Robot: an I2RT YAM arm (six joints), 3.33 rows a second.
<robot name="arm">
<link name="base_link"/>
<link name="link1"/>
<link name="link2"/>
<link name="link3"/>
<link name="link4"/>
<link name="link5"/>
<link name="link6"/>
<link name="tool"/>
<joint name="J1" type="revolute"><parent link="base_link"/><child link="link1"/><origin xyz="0 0 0.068" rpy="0 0 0"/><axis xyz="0 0 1"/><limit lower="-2.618" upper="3.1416"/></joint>
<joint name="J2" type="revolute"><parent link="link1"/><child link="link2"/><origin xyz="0.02 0.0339 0.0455" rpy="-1.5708 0 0"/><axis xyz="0 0 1"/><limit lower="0" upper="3.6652"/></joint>
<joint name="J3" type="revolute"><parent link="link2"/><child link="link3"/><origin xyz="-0.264 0 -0.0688" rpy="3.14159 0 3.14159"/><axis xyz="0 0 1"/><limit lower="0" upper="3.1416"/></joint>
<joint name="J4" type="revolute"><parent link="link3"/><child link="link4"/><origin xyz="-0.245 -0.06 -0.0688" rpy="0 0 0"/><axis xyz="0 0 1"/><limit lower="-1.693" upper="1.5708"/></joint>
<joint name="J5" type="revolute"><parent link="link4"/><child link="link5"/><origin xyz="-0.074 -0.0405 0.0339" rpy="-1.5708 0 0"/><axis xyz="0 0 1"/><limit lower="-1.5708" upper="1.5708"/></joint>
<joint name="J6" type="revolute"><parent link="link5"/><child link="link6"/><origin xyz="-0.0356 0 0.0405" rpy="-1.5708 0 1.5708"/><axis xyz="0 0 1"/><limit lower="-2.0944" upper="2.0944"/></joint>
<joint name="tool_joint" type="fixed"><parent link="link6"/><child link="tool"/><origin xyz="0 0 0" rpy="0 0 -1.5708"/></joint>
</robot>
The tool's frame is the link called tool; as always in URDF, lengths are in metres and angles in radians.
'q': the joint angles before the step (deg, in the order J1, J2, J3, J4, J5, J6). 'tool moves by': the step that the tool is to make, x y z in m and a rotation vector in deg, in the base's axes. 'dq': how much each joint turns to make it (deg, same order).
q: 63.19, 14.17, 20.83, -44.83, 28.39, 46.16
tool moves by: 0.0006, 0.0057, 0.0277, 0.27, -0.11, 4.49
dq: 0.04, 4.25, 5.98, -0.10, -3.55, -3.00
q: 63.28, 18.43, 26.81, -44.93, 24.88, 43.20
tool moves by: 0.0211, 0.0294, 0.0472, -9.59, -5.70, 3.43
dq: -2.29, 15.50, 11.62, 3.33, 1.14, -12.24
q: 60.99, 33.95, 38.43, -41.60, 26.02, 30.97
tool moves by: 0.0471, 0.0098, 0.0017, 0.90, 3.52, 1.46
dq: -16.31, 9.58, 1.94, 8.78, -16.30, -8.25
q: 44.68, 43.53, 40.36, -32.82, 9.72, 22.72
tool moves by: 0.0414, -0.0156, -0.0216, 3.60, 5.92, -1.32
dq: -15.12, 6.70, -2.16, 6.42, -14.89, -3.19
